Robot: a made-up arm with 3 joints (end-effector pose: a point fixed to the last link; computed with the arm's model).
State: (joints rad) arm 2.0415 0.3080 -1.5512
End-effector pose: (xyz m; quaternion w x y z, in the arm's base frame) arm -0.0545 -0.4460 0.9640 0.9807 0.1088 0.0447 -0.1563
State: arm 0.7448 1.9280 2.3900
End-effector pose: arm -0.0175 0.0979 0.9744 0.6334 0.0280 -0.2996 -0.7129
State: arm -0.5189 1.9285 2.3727
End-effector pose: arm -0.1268 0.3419 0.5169 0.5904 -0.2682 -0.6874 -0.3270
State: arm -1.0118 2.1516 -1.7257
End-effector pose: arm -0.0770 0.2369 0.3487 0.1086 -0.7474 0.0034 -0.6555
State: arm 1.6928 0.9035 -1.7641
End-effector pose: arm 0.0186 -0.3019 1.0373 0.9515 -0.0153 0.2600 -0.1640
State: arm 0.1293 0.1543 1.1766
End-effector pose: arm -0.1657 0.2871 0.7607 0.4617 0.8367 -0.2885 0.0592
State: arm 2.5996 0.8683 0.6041
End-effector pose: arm -0.0470 -0.5222 0.7081 0.6395 -0.4075 0.2456 0.6039
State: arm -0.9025 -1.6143 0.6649
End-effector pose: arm -0.2426 0.1782 0.4112 0.4242 0.5911 0.6838 -0.0551
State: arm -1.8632 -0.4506 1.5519
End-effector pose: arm -0.2625 -0.0974 0.2047 0.9008 0.0056 0.2298 0.3684
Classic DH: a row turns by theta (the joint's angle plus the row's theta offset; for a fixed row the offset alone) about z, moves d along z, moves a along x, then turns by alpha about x. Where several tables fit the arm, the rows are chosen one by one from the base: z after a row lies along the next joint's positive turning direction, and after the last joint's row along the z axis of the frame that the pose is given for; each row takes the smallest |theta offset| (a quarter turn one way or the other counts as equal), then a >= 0, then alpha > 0; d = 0 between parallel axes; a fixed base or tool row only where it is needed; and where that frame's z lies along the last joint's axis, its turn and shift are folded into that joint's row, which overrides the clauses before.
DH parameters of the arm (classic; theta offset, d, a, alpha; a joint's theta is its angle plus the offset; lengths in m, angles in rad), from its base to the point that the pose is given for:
base (fixed): -1.4833 0.5599 0.0924 -1.7588
joint 1: -0.087 -0.1277 -0.3544 -1.4829
joint 2: -0.0984 -0.2027 -0.0787 -1.0711
joint 3: -0.0813 0.0361 -0.0035 1.181
tool (fixed): -1.3379 0.0448 0 0

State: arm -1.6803 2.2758 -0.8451
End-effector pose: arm -0.0924 0.0013 0.2256 0.2154 0.5584 -0.1372 0.7893
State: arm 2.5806 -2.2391 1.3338
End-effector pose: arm -0.0942 -0.4381 0.6368 0.5191 -0.3970 0.3669 -0.6620
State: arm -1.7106 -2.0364 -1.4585
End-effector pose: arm -0.2687 -0.0047 0.3238 0.0438 0.2183 0.0511 -0.9736
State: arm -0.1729 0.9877 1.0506
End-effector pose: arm -0.1457 0.3323 0.6270 0.5263 0.6153 -0.5868 -0.0080
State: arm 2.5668 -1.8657 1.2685
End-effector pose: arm -0.1131 -0.4407 0.6517 0.5834 -0.4961 0.3559 -0.5356
